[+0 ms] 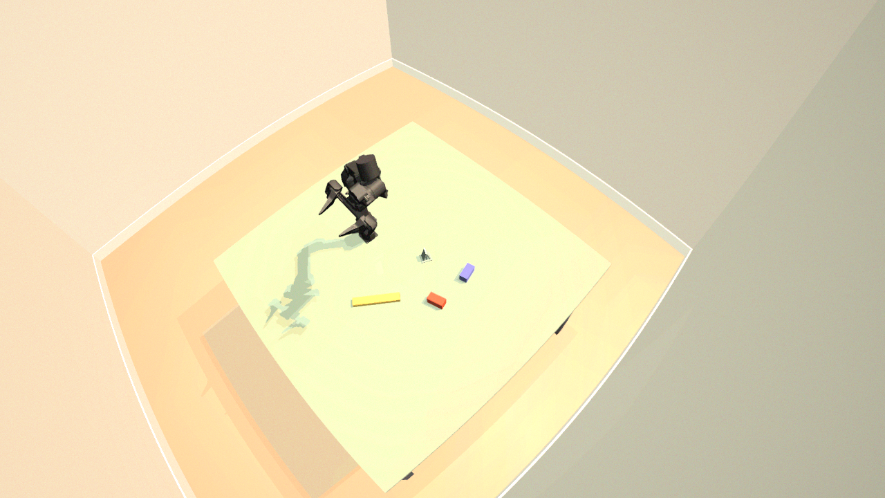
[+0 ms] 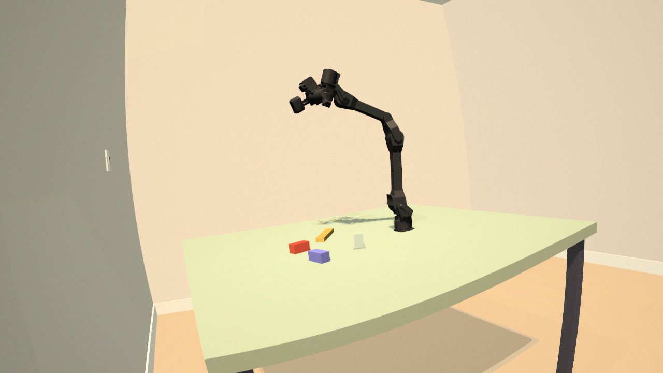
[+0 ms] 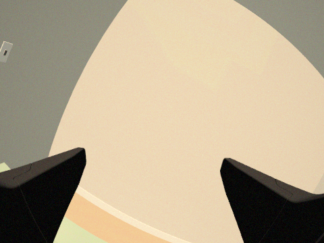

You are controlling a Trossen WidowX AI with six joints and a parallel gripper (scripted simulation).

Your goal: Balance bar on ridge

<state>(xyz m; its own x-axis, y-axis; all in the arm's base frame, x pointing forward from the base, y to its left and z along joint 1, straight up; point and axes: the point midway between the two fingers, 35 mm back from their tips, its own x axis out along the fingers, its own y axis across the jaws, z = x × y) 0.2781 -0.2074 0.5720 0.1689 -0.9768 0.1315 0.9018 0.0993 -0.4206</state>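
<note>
My gripper tip is now 2 cm past the yellow bar, 7 cm to the right of it and 57 cm above it. From my gripper tip the other things lie so: purple block 15 cm ahead, 40 cm to the left, 56 cm below; red block 15 cm ahead, 23 cm to the left, 56 cm below.
</note>
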